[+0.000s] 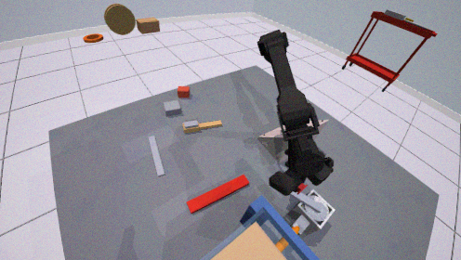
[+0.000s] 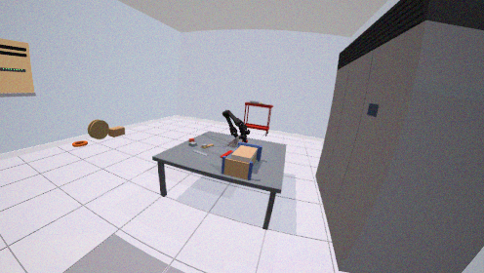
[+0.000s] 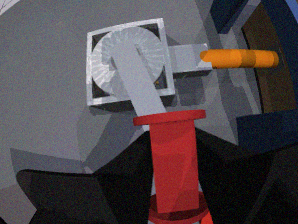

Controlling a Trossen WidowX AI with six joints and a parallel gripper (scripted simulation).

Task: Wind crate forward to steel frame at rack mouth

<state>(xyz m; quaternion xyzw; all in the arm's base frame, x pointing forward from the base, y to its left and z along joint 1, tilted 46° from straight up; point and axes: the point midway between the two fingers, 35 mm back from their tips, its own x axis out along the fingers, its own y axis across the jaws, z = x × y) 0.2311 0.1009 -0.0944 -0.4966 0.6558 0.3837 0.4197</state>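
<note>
The winch handle lies 10 mm behind my gripper tip, 20 mm to the left of it and 30 mm below it. The rest, counted from my gripper tip: red knob 20 mm to the right; then hand winch 40 mm behind, 70 mm to the left, 100 mm below; then blue frame 130 mm ahead, 70 mm to the left, 30 mm below.
</note>
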